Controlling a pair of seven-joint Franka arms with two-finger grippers.
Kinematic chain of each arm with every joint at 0, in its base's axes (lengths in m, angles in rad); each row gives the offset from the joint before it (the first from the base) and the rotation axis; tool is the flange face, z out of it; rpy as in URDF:
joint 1: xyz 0 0 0.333 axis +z
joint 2: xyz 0 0 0 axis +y
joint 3: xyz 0 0 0.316 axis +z
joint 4: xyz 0.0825 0 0 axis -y
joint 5: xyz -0.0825 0 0.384 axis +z
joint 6: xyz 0 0 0 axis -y
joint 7: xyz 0.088 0 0 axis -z
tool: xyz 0 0 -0.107 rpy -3.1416 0 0
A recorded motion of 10 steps. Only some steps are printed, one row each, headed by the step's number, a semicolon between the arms.
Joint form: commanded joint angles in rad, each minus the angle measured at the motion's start. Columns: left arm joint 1, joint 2, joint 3, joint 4, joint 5, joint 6, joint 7; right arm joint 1, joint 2, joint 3, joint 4, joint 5, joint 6, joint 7.
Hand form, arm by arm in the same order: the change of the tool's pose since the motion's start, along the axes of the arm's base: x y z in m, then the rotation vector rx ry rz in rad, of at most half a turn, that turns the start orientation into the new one. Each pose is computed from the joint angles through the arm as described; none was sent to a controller.
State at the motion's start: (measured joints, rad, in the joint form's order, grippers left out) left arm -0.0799 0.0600 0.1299 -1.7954 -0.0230 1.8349 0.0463; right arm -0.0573 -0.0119 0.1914 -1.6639 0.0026 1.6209 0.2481
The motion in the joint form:
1: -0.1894 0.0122 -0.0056 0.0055 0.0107 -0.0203 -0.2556; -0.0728 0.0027 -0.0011 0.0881 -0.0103 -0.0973 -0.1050
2: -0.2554 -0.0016 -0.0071 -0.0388 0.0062 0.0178 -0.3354; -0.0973 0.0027 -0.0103 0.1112 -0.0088 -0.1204 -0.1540
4: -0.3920 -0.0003 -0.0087 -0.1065 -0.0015 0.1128 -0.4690; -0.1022 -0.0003 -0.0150 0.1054 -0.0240 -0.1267 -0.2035
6: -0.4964 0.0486 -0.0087 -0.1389 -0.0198 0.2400 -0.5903; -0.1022 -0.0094 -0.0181 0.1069 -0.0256 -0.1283 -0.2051
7: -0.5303 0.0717 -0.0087 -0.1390 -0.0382 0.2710 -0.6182; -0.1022 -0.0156 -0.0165 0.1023 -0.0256 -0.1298 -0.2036
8: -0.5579 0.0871 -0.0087 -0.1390 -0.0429 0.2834 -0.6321; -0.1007 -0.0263 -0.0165 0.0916 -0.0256 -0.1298 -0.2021
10: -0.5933 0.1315 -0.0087 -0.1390 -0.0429 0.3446 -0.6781; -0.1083 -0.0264 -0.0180 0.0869 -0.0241 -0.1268 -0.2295
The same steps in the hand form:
1: -0.0053 -0.1120 -0.0061 0.0211 0.0280 0.0572; -0.0021 -0.0422 0.0319 -0.0070 0.0117 0.0312
2: -0.0169 -0.1493 -0.0161 0.0171 0.0218 0.0714; -0.0034 -0.0605 0.0407 -0.0034 0.0121 0.0463
4: -0.0399 -0.2254 -0.0408 0.0067 -0.0004 0.0712; -0.0050 -0.0674 0.0391 -0.0170 0.0220 0.0856
6: -0.0526 -0.2872 -0.0730 -0.0211 -0.0356 0.0987; -0.0078 -0.0688 0.0445 -0.0202 0.0133 0.0839
7: -0.0574 -0.3083 -0.0837 -0.0366 -0.0350 0.1025; -0.0099 -0.0677 0.0456 -0.0214 0.0133 0.0839
8: -0.0633 -0.3241 -0.0916 -0.0371 -0.0307 0.0916; -0.0133 -0.0664 0.0463 -0.0233 0.0134 0.0838
10: -0.0662 -0.3470 -0.1124 -0.0410 -0.0466 0.1041; -0.0130 -0.0711 0.0444 -0.0206 0.0155 0.1023

